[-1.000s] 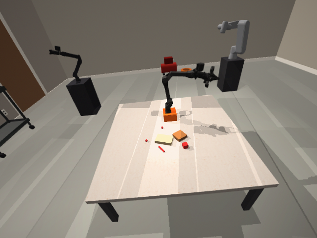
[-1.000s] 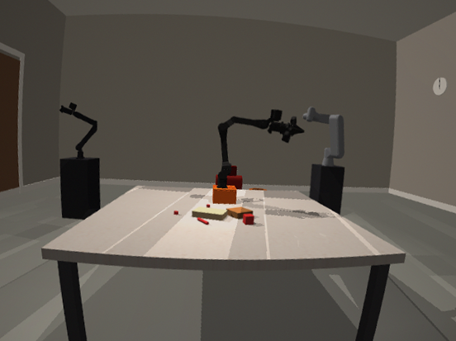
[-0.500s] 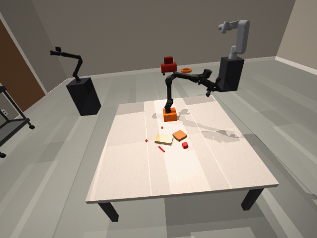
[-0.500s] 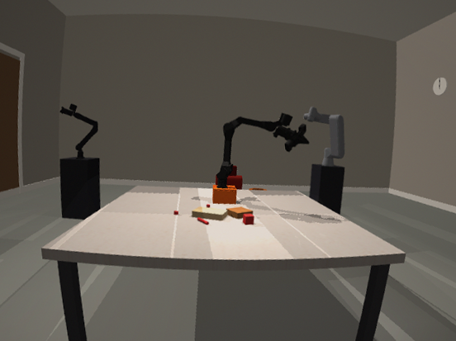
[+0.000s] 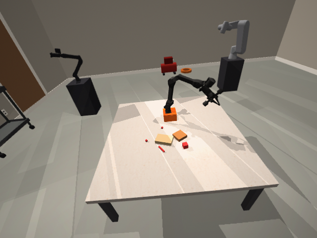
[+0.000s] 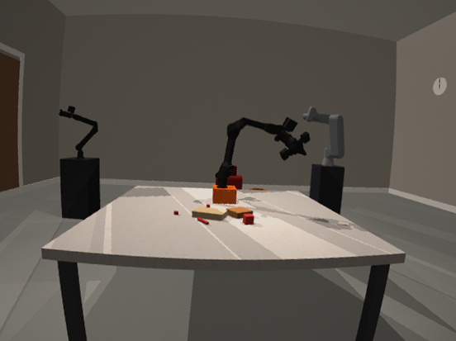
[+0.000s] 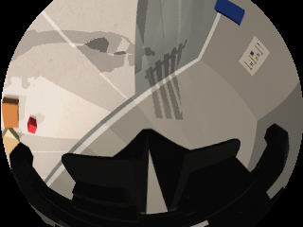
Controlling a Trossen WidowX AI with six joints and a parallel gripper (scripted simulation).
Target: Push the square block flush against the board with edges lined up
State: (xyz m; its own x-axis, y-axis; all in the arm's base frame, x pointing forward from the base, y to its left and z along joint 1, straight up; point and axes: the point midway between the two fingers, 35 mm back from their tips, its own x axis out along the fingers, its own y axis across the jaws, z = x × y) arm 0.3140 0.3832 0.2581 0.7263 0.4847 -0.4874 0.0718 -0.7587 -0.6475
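Now: the thin red stick 50 cm to the right of my gripper tip, 32 cm below it and 12 cm ahead of it. Also, from my gripper tip: brown square block: 32 cm to the right, 31 cm below, 2 cm behind; tan board: 47 cm to the right, 31 cm below, 1 cm ahead.
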